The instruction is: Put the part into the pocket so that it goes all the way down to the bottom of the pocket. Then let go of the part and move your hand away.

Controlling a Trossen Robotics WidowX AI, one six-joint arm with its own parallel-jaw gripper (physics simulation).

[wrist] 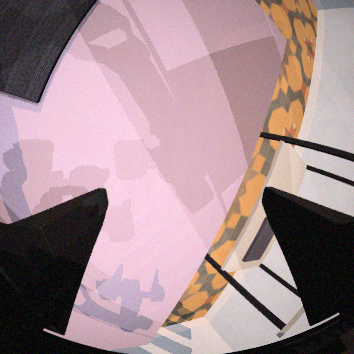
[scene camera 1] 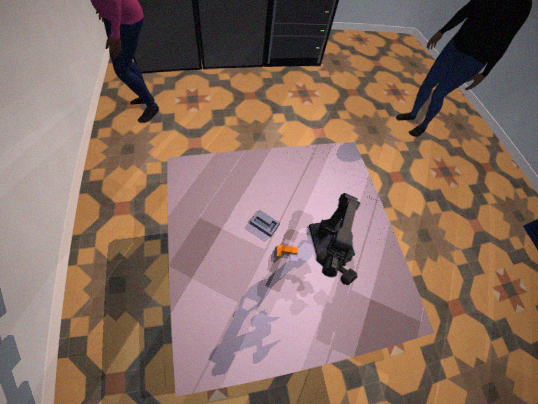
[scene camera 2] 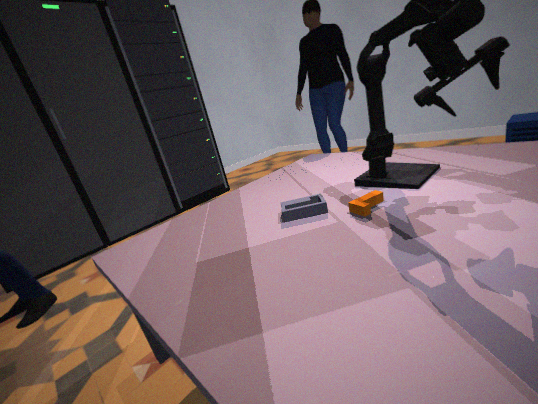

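Note:
An orange L-shaped part lies flat on the table between the block and the arm's base. A grey block with an L-shaped pocket in its top lies a short way from the part, apart from it. The pocket looks empty. My gripper is open and empty, high above the table, to the right of the part in the second scene view. The part and the block do not show in the wrist view.
The arm's dark base plate stands on the pink table top, near the part. Shadows of the arm fall across the table. Two people and dark cabinets stand beyond the table.

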